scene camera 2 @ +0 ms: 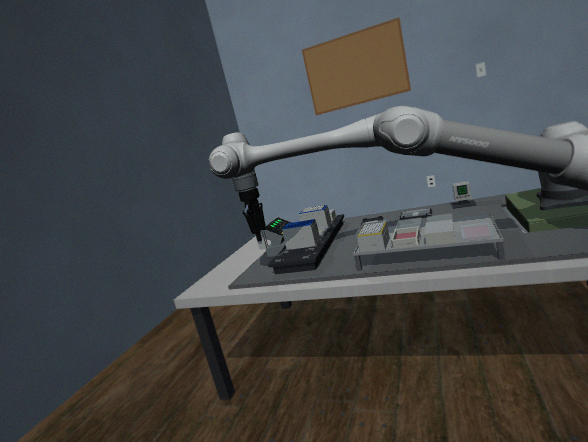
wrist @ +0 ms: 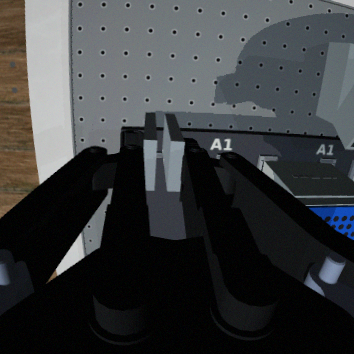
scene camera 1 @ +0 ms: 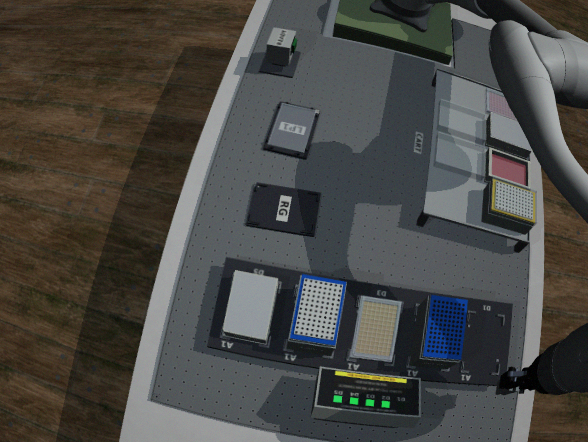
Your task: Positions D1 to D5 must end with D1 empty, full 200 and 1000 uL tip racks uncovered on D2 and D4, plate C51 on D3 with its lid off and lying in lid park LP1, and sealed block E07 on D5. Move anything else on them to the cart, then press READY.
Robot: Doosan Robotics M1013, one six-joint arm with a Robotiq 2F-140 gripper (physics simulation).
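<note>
The gripper [scene camera 1: 500, 388] is shut and holds nothing. Scene camera 2 shows the gripper [scene camera 2: 264, 248] too, and the wrist view also has the gripper [wrist: 158, 131]. A pink-topped box [scene camera 1: 497, 163] rests on a cart tray [scene camera 1: 454, 196]; in the wrist view the pink-topped box is out of frame. The scene also includes a black pad marked RG [scene camera 1: 277, 208] and a tan plate [scene camera 1: 376, 328].
</note>
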